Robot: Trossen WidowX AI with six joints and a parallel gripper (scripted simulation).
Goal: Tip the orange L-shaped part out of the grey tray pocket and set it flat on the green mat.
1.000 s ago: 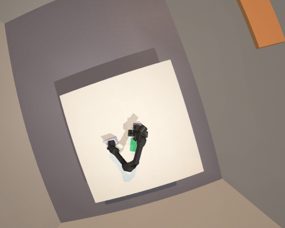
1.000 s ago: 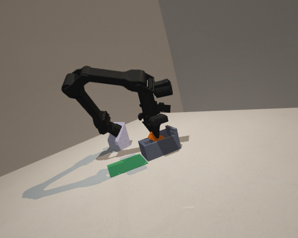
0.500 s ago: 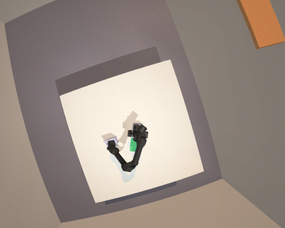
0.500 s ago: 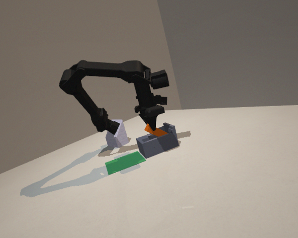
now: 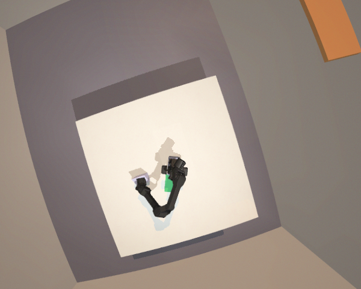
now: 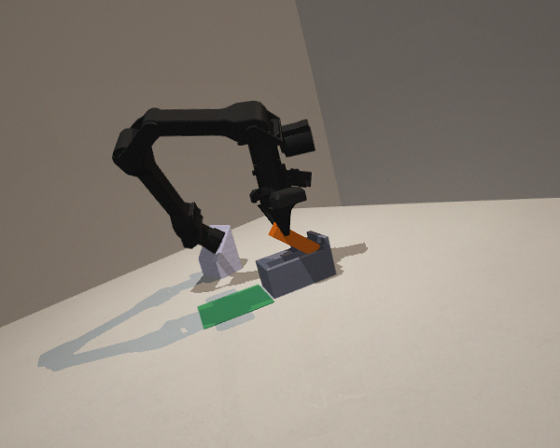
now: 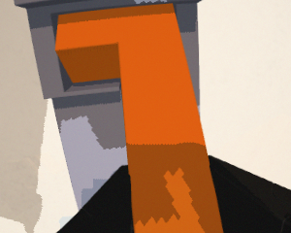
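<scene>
The green mat is 5 cm behind my gripper tip, 14 cm to the right of it and 13 cm below it. From my gripper tip the other things lie so: orange L-shaped part: 1 cm behind, 3 cm to the left, 3 cm below.
</scene>
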